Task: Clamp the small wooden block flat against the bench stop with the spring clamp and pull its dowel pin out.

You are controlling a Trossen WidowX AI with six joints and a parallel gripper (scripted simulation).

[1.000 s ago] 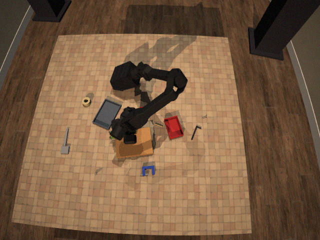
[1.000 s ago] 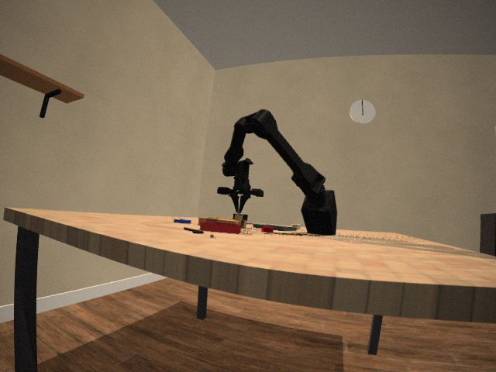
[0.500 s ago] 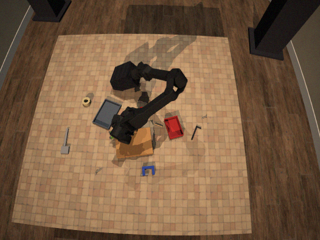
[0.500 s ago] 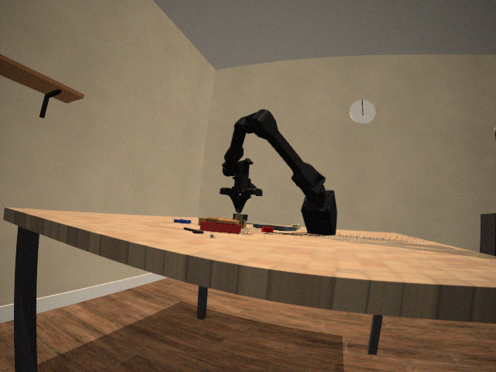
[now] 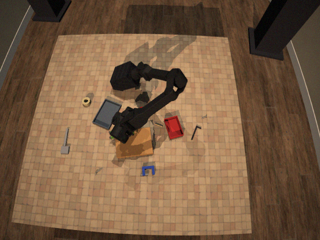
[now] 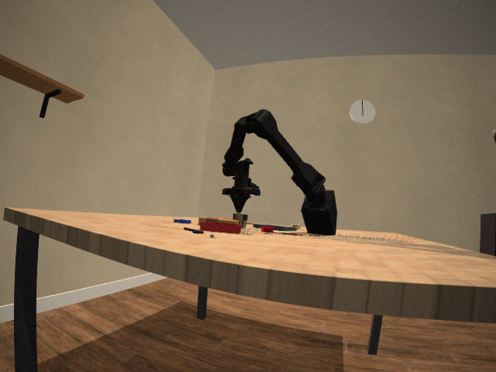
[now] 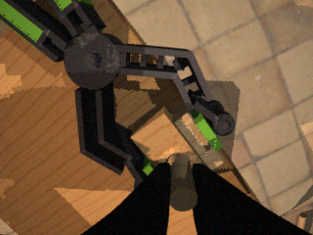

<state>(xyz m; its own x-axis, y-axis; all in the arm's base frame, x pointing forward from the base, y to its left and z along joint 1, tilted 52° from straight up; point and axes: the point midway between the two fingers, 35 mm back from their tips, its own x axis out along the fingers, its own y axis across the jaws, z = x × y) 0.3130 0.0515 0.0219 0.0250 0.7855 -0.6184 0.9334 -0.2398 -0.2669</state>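
Right now my hand is 4 cm above the dowel pin. Also, from my hand: small wooden block 6 cm below; wooden board 8 cm below, 6 cm ahead, 2 cm to the left; red knob 14 cm behind, 9 cm below, 2 cm to the left.
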